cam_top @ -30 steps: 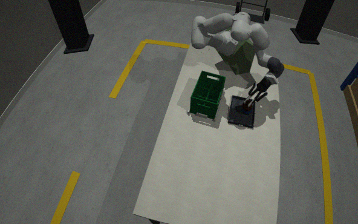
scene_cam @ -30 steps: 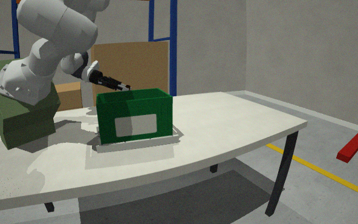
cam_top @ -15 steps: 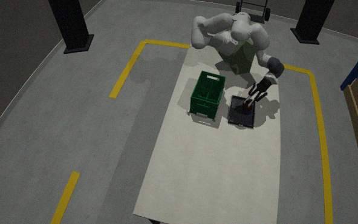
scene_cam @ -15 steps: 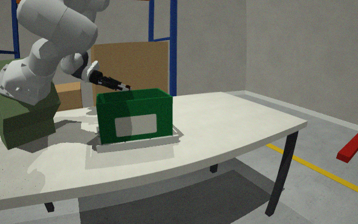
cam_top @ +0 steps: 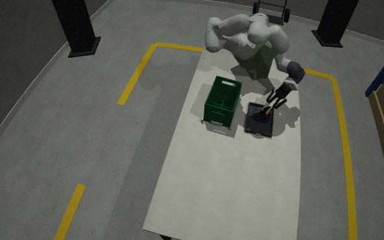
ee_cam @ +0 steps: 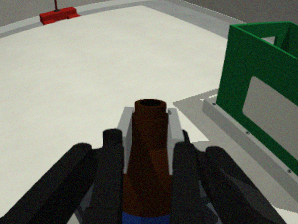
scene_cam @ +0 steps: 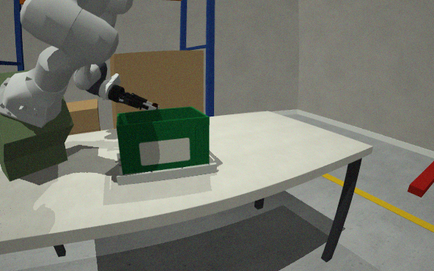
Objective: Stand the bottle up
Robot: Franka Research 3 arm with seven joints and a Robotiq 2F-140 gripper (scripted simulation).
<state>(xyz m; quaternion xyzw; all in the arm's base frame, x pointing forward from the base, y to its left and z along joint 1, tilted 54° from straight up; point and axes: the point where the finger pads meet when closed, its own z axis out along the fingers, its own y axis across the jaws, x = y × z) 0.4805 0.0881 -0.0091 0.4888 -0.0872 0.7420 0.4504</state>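
My gripper is now 6 cm above the brown bottle. From my hand the other things lie so: green crate: 12 cm behind, 27 cm to the right, 6 cm below; then dark grey tray: 2 cm behind, 2 cm to the right, 14 cm below.
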